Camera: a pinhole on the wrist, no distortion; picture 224 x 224 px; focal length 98.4 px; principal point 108.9 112.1 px. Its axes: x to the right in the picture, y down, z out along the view. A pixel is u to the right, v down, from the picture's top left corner.
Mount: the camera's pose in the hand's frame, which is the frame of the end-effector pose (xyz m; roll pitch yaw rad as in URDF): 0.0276 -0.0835 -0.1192 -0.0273 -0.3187 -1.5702
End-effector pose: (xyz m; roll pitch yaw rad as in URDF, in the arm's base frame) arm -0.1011 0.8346 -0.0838 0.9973 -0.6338 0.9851
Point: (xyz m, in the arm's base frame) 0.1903 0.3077 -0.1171
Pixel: 158 63
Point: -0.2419 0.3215 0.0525
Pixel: 79 46
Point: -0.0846 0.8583 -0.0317
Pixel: 74 126
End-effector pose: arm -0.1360 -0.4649 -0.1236 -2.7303 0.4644 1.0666
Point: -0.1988 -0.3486 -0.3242
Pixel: 127 151
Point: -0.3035 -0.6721 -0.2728
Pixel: 104 60
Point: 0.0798 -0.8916 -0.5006
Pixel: 24 92
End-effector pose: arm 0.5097 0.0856 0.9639 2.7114 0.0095 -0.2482
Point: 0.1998 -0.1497 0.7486
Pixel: 86 56
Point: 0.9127 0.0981 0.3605
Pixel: 195 180
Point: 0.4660 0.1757 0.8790
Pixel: 157 48
